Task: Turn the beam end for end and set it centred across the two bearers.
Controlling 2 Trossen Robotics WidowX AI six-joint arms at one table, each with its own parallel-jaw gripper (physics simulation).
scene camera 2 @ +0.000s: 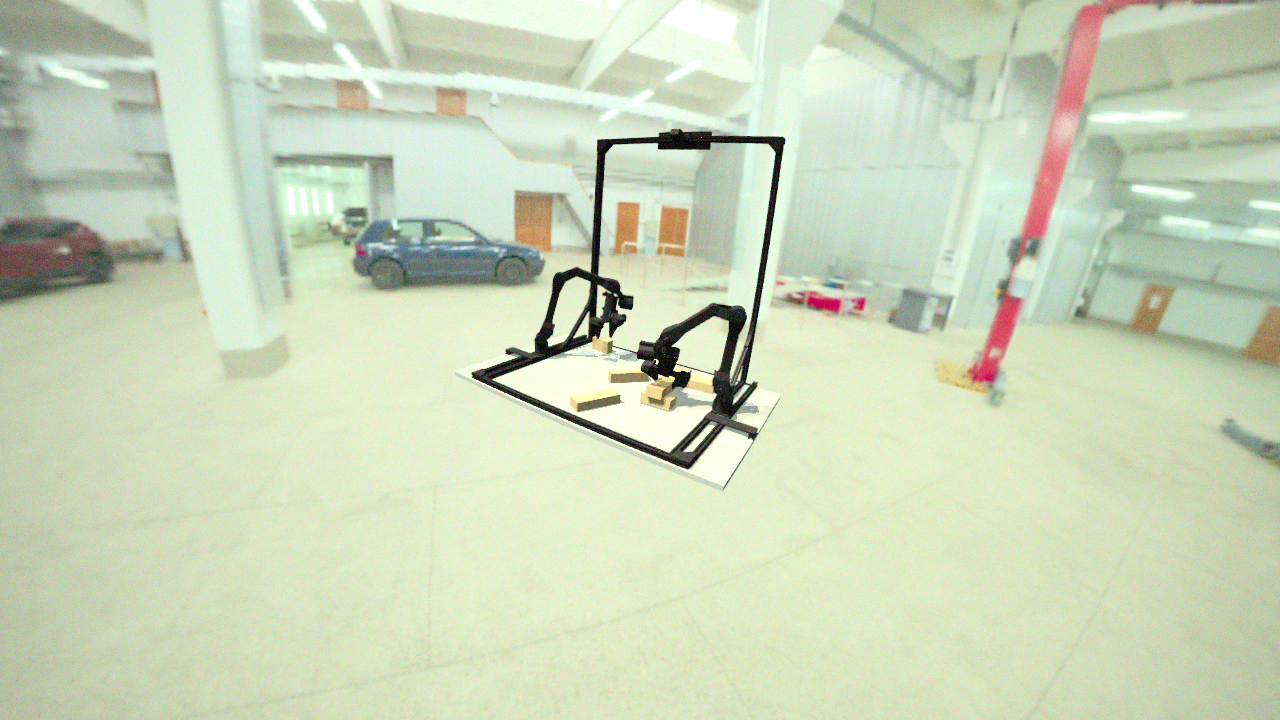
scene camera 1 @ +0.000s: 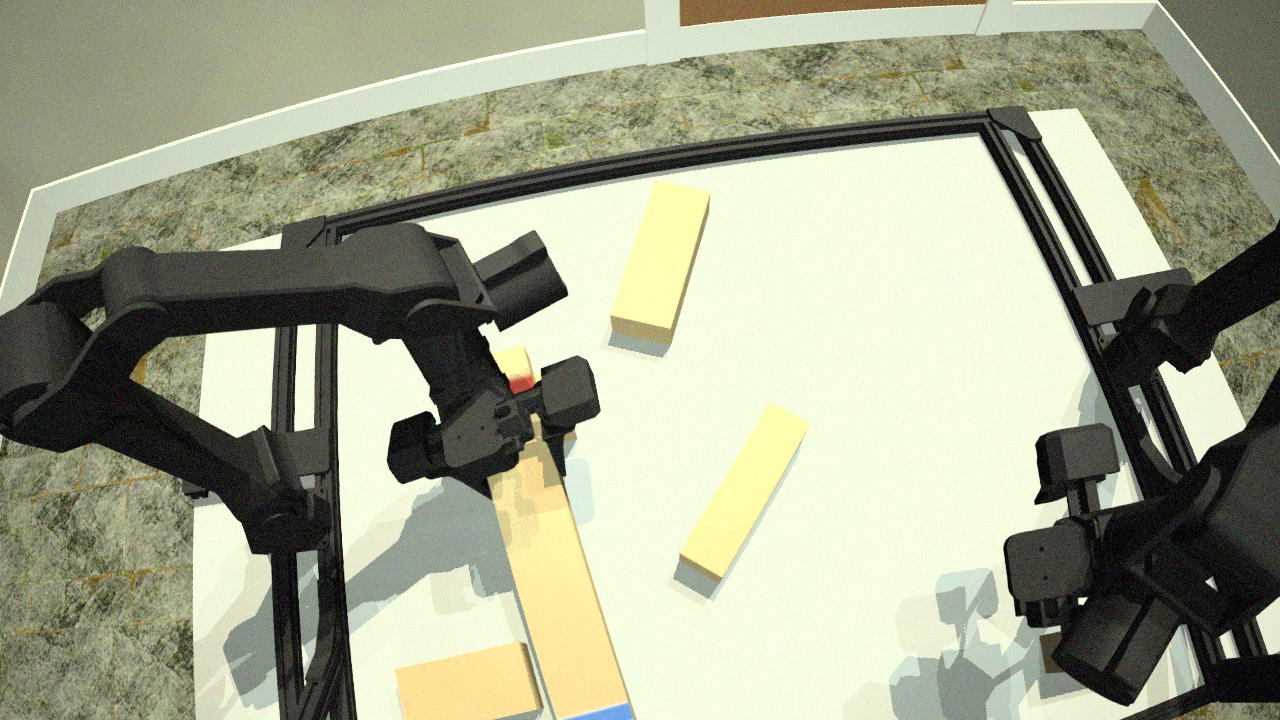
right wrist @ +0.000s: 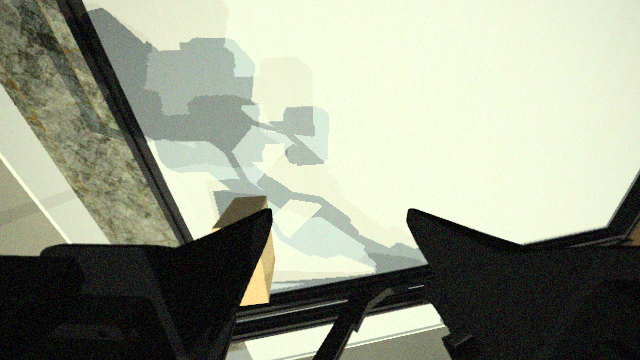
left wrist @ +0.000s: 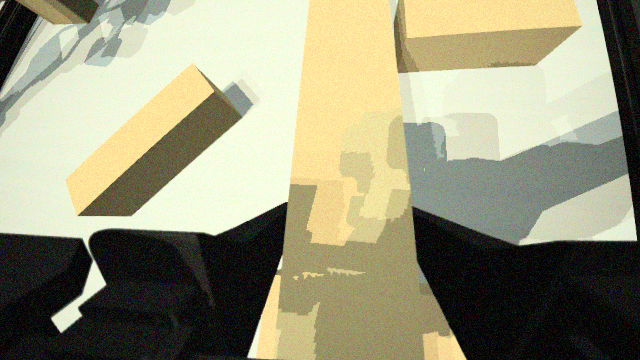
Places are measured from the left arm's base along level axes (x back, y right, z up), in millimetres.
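Pixels of known places: left gripper, between the fingertips: (scene camera 1: 529,485) (left wrist: 345,210); right gripper, between the fingertips: (scene camera 2: 604,338) (right wrist: 339,214); left arm's base, origin of its link: (scene camera 2: 722,411) (scene camera 1: 301,520); right arm's base, origin of its link: (scene camera 2: 541,352) (scene camera 1: 1127,359) (right wrist: 440,287).
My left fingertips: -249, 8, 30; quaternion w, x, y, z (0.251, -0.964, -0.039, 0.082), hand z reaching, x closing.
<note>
For each thing: its top centre in the pictures, then the offset to it from my left fingertips, as dx, dy, dz.
- wooden block, centre of its top: (left wrist: 355,353) (scene camera 2: 658,394) +15, -79, -5
- narrower block, centre of its top: (scene camera 1: 747,486) (left wrist: 134,137) (scene camera 2: 628,370) -194, +37, -5
The long wooden beam (scene camera 1: 559,582) (scene camera 2: 660,386) (left wrist: 350,100) has a red band near its upper end and a blue band at its lower end in scene camera 1. My left gripper (scene camera 1: 528,470) (scene camera 2: 666,379) (left wrist: 345,210) is shut on it near the red-banded end. A wooden block (scene camera 2: 657,402) (left wrist: 442,347) lies crosswise under the beam near this gripper; contact is unclear. Another block (scene camera 1: 469,682) (scene camera 2: 700,383) (left wrist: 487,20) lies close beside the beam, toward its blue end. Which blocks are the two bearers is unclear. My right gripper (scene camera 2: 614,332) (right wrist: 339,214) is open and empty, raised at the far right of scene camera 1.
One block (scene camera 1: 662,259) (scene camera 2: 595,400) lies at the top centre of scene camera 1. A narrower block (scene camera 1: 742,492) (scene camera 2: 628,376) (left wrist: 150,140) lies slanted right of the beam. A block (scene camera 1: 1051,653) (scene camera 2: 602,344) (right wrist: 262,277) lies near my right gripper. A black frame (scene camera 1: 662,161) borders the table.
</note>
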